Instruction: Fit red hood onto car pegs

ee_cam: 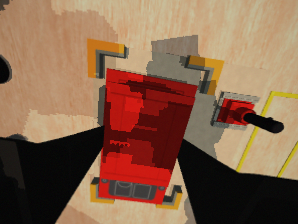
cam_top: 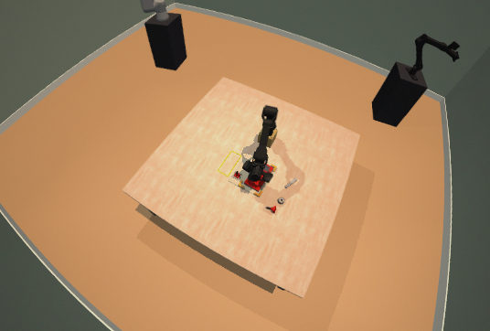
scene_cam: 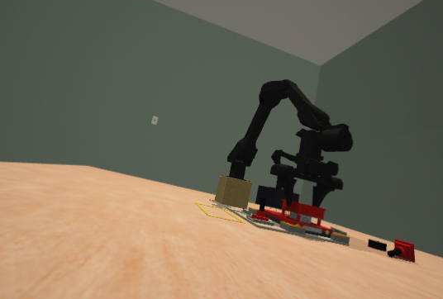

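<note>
Right now my gripper tip is 30 mm above the grey engine block. Also, from my gripper tip: grey rod: 50 mm behind, 230 mm to the left, 50 mm below; grey wheel: 90 mm ahead, 190 mm to the left, 40 mm below; red hood: 10 mm above.
</note>
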